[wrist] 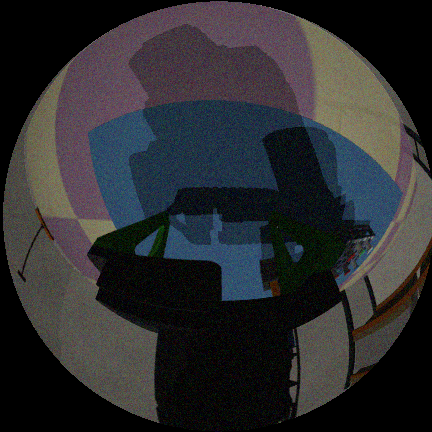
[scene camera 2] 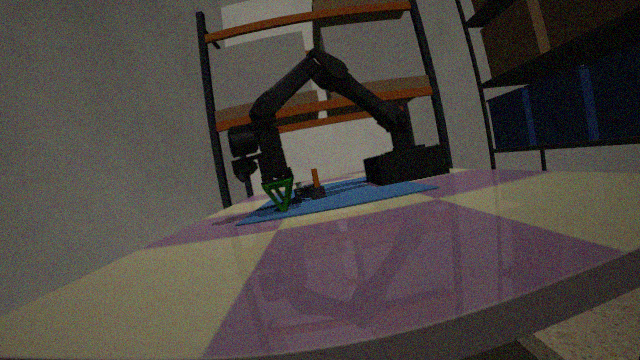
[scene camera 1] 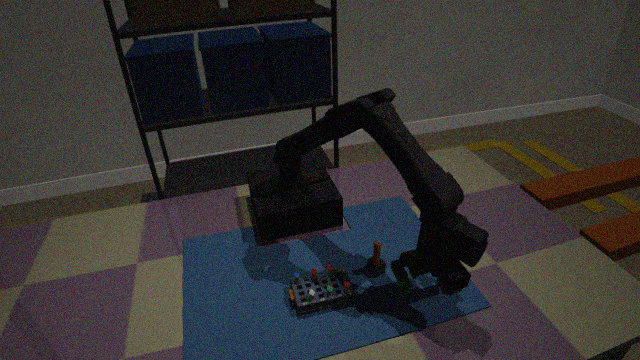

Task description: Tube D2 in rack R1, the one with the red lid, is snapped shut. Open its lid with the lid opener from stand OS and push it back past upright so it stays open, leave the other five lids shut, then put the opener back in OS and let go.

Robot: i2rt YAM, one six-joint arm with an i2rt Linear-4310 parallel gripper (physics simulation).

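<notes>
What I can see is my gripper (scene camera 2: 286, 207), and there's a second view of it too, with my gripper (scene camera 1: 420, 288) showing there as well.
</notes>
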